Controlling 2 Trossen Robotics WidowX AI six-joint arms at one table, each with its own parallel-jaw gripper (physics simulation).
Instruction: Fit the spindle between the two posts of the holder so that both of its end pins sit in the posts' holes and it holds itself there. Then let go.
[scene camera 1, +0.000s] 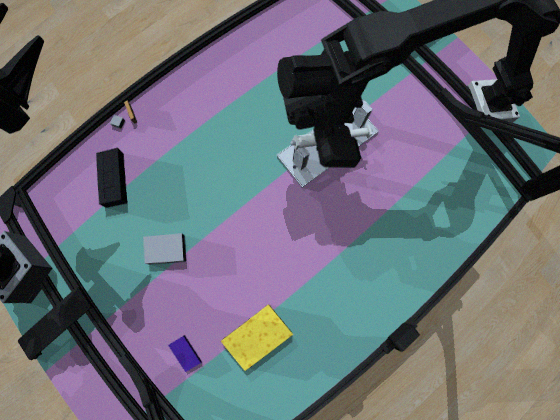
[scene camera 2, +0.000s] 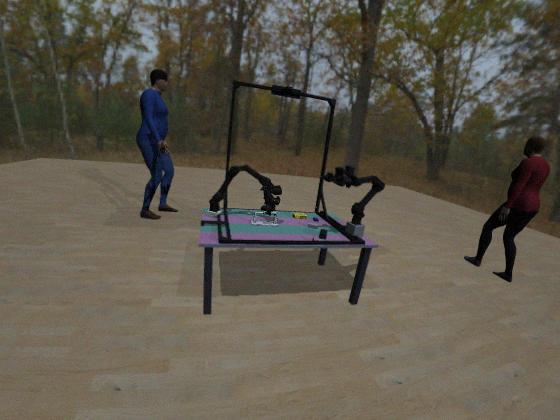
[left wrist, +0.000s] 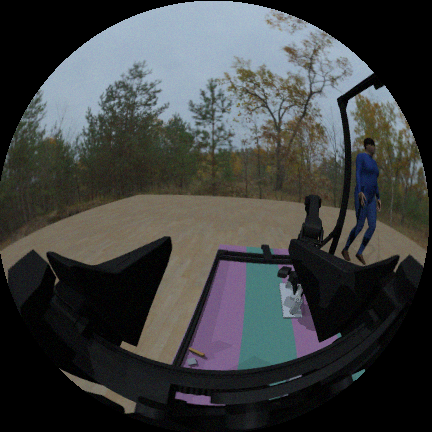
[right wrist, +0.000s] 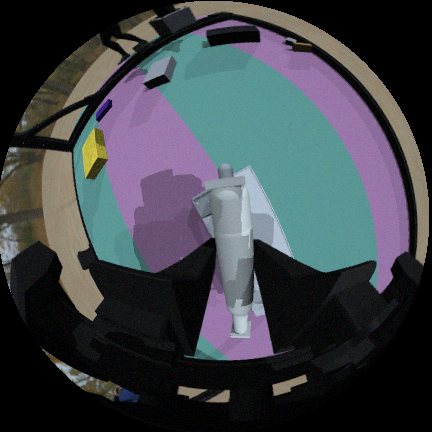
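Where they show: left gripper, fingertip midpoint: (scene camera 1: 22, 20) (scene camera 2: 325, 177) (left wrist: 232, 244); right gripper, fingertip midpoint: (scene camera 1: 317, 143) (scene camera 2: 270, 214) (left wrist: 297, 294) (right wrist: 234, 244); left arm's base, link origin: (scene camera 1: 2, 266) (scene camera 2: 356, 223); right arm's base, link origin: (scene camera 1: 496, 98) (scene camera 2: 214, 210).
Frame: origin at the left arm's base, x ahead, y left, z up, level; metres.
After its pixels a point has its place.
Observation:
The white spindle (scene camera 1: 360, 132) @(y -0.348, x 0.635, z -0.015 m) (right wrist: 233, 260) @(y -0.300, x 0.571, z 0.004 m) is held above the white holder (scene camera 1: 311, 172) @(y -0.319, x 0.538, z -0.088 m) (scene camera 2: 265, 224) @(y -0.272, x 0.616, z -0.088 m) (left wrist: 286, 306) @(y -0.276, x 0.568, z -0.088 m) (right wrist: 255, 192) @(y -0.261, x 0.550, z -0.088 m). It looks turned relative to the line between the holder's left post (scene camera 1: 300, 157) @(y -0.294, x 0.529, z -0.030 m) and right post (scene camera 1: 362, 114) @(y -0.326, x 0.680, z -0.038 m). Its left end shows behind the left post and its right end in front of the right post; its pins look outside the holes. My right gripper (right wrist: 234, 244) @(y -0.301, x 0.569, z -0.023 m) (scene camera 2: 270, 210) @(y -0.301, x 0.569, z -0.023 m) is shut on the spindle's middle; the wrist hides the fingers in scene camera 1. My left gripper (left wrist: 232, 244) @(y -0.001, x 0.350, z 0.325 m) (scene camera 2: 327, 177) @(y -0.001, x 0.350, z 0.325 m) is open, empty and raised, far from the holder.
A yellow sponge (scene camera 1: 257, 337) @(y -0.442, x 0.237, z -0.066 m) (right wrist: 94, 154) @(y -0.423, x 0.279, z -0.066 m), a purple block (scene camera 1: 185, 353) @(y -0.363, x 0.123, z -0.081 m), a grey box (scene camera 1: 164, 248) @(y -0.207, x 0.246, z -0.071 m) and a black box (scene camera 1: 111, 177) @(y -0.029, x 0.273, z -0.062 m) lie apart from the holder. A small grey cube (scene camera 1: 117, 122) @(y 0.063, x 0.363, z -0.081 m) and an orange stick (scene camera 1: 130, 111) @(y 0.052, x 0.398, z -0.072 m) lie near the black frame rail (scene camera 1: 150, 86) @(y 0.078, x 0.472, z -0.090 m).

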